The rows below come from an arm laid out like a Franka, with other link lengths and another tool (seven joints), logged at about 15 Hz.
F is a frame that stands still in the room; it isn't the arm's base.
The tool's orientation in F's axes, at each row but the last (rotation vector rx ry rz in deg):
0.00 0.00 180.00
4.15 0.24 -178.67
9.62 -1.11 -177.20
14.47 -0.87 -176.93
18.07 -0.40 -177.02
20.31 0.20 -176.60
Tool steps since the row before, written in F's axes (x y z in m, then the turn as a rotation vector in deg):
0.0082 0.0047 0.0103 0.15 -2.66 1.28
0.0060 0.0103 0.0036 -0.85 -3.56 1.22
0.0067 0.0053 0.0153 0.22 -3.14 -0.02
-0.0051 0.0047 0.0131 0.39 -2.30 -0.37
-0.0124 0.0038 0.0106 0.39 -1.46 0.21
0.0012 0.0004 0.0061 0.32 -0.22 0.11
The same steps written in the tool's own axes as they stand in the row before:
-0.0082 -0.0047 0.0103 -0.15 2.66 1.28
-0.0064 -0.0102 0.0033 0.87 3.54 1.27
-0.0085 -0.0048 0.0145 -0.08 3.15 -0.08
0.0027 -0.0047 0.0138 -0.22 2.31 -0.44
0.0099 -0.0041 0.0129 -0.37 1.47 0.13
-0.0026 -0.0003 0.0057 -0.33 0.23 0.04

